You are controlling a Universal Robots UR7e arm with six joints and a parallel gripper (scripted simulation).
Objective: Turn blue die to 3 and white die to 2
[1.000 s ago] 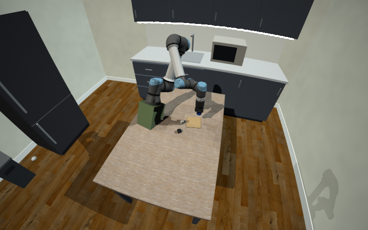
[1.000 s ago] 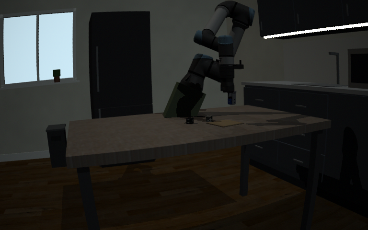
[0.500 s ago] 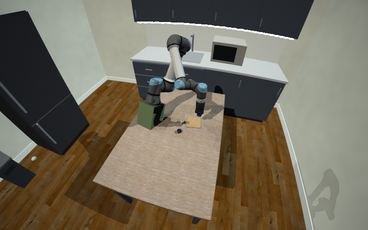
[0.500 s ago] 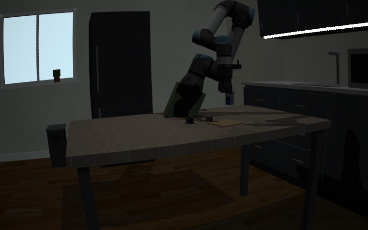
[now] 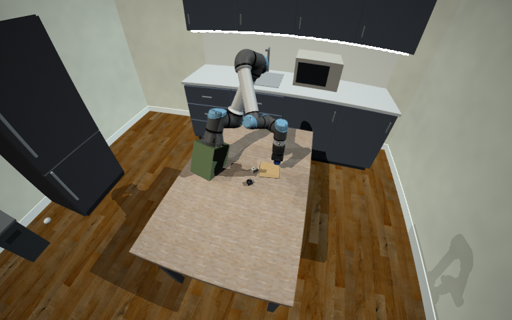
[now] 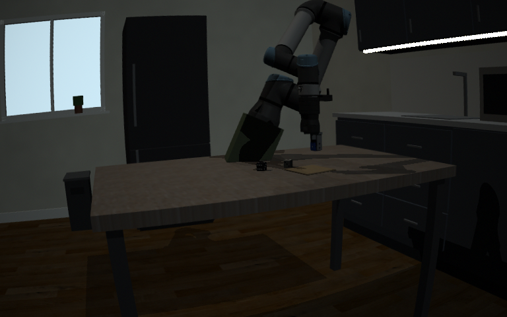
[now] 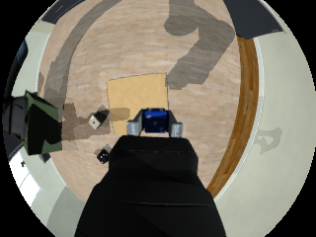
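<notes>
Right now the tan mat is 100 mm below my hand, 40 mm behind it and 10 mm to the right of it. Also, from my hand: black die 170 mm to the right, 130 mm behind, 90 mm below; white die 140 mm behind, 90 mm below, 60 mm to the right; blue die 10 mm below.
</notes>
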